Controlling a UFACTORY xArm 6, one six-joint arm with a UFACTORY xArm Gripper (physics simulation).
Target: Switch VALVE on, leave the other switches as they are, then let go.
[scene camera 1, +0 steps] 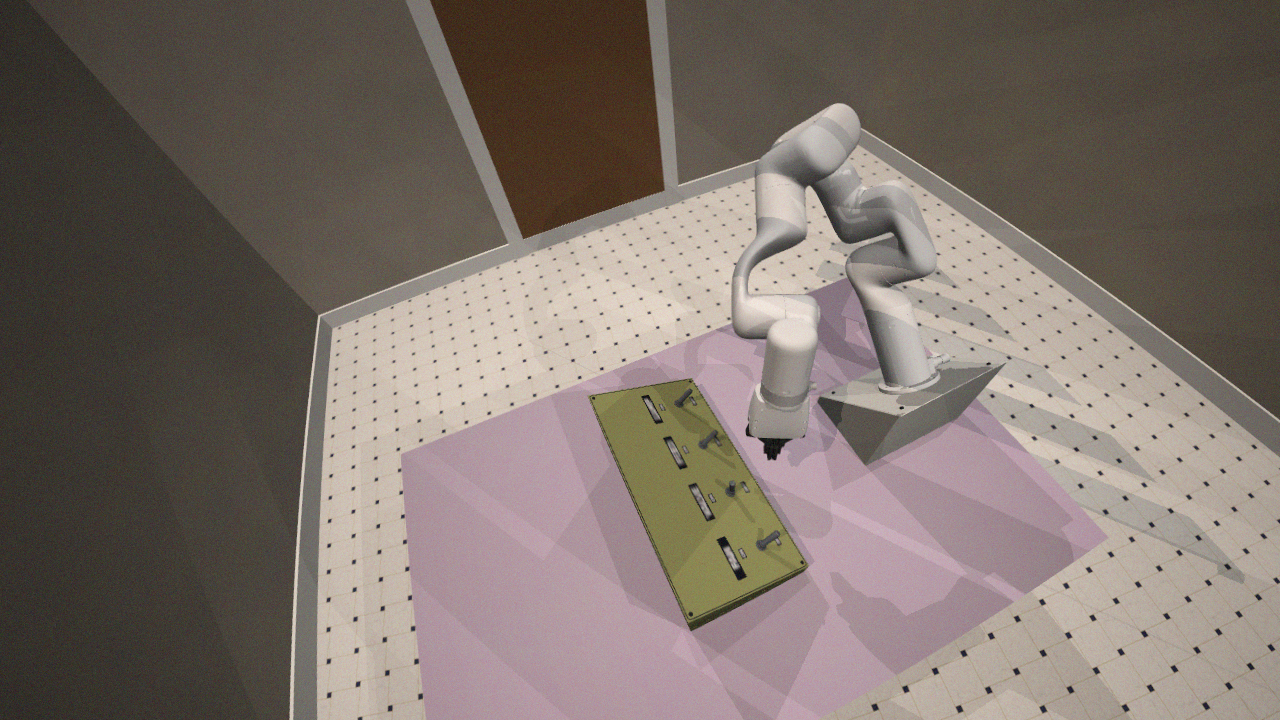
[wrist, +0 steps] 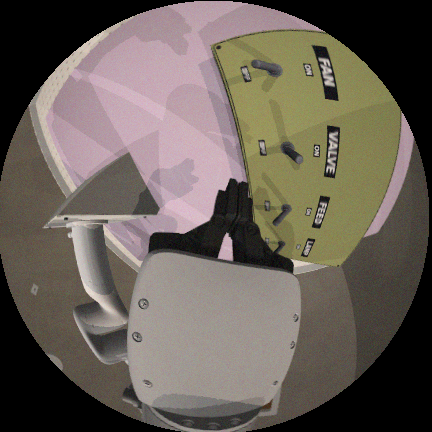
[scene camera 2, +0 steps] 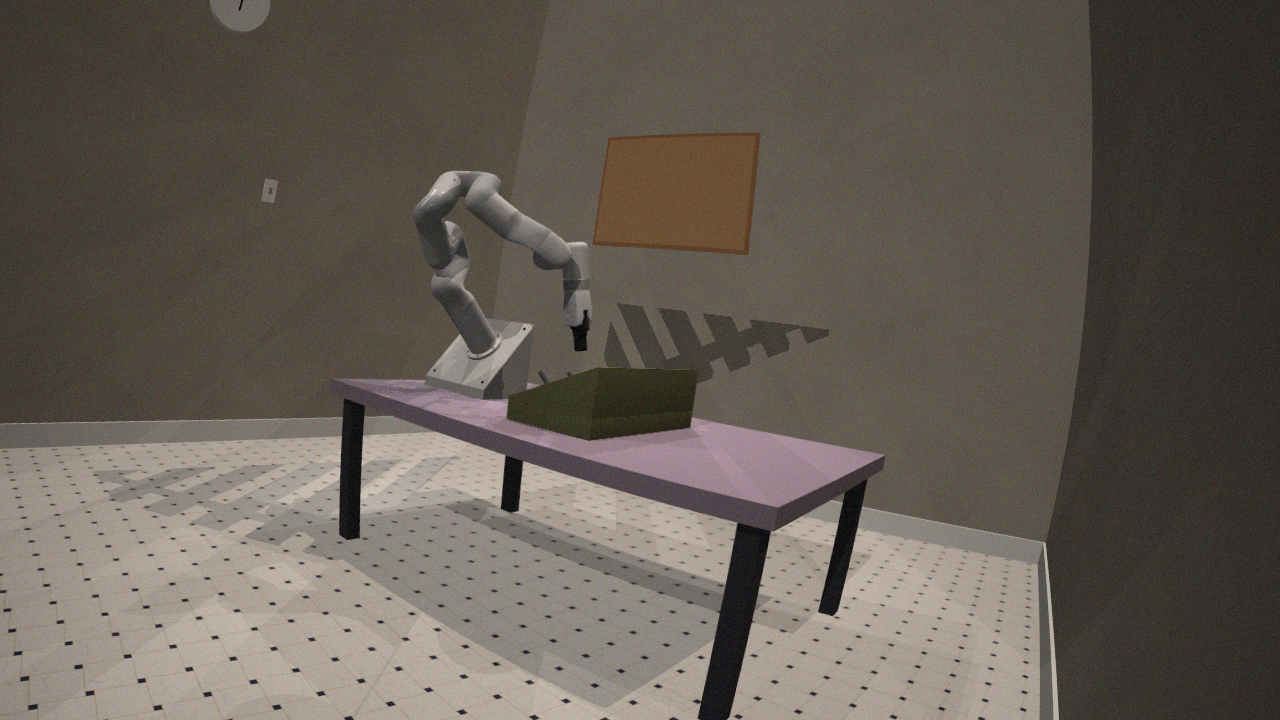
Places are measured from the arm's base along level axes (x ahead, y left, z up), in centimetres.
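Pixels of known places: gripper, fingertip midpoint: (scene camera 1: 771, 454) (wrist: 233, 190) (scene camera 2: 580, 350); arm's base, origin of the base link: (scene camera 1: 908, 382) (wrist: 86, 221) (scene camera 2: 484, 345).
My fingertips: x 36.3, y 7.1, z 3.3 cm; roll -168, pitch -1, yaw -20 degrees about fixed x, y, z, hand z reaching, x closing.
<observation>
Ahead of a thing's pixels: the offset from my fingertips to its top centre. "spot": to the spot under its first point. Level surfaces: height alone.
The olive switch panel (scene camera 1: 666, 501) (scene camera 2: 640, 398) (wrist: 360, 120) carries the levers. The VALVE lever @(dx +8.3, dy +1.7, dz -4.1 cm) (scene camera 1: 732, 488) (wrist: 293, 153) leans toward its ON label @(spot: dx +12.8, dy +2.4, dz -7.2 cm) (wrist: 316, 150) in the wrist view. The FAN lever @(dx +5.1, dy +13.4, dz -5.1 cm) (scene camera 1: 768, 540) (wrist: 266, 67), FEED lever @(dx +8.9, dy -10.3, dz -5.1 cm) (scene camera 1: 708, 439) (wrist: 282, 214) and LAMP lever @(dx +10.8, dy -22.2, dz -5.1 cm) (scene camera 1: 684, 396) (wrist: 278, 247) lean toward their OFF sides. My gripper (scene camera 1: 771, 457) (scene camera 2: 580, 347) (wrist: 233, 190) is shut and empty. It hangs above the table near the panel's OFF-side edge, apart from the levers. The levers are mostly hidden behind the panel in scene camera 2.
The panel stands on a pink table @(dz -18.0 cm) (scene camera 1: 501, 537) (scene camera 2: 769, 465) (wrist: 110, 95). The arm's grey wedge-shaped base (scene camera 1: 854, 429) (scene camera 2: 510, 358) (wrist: 107, 192) stands on the table beyond the gripper, across from the panel's OFF side.
</observation>
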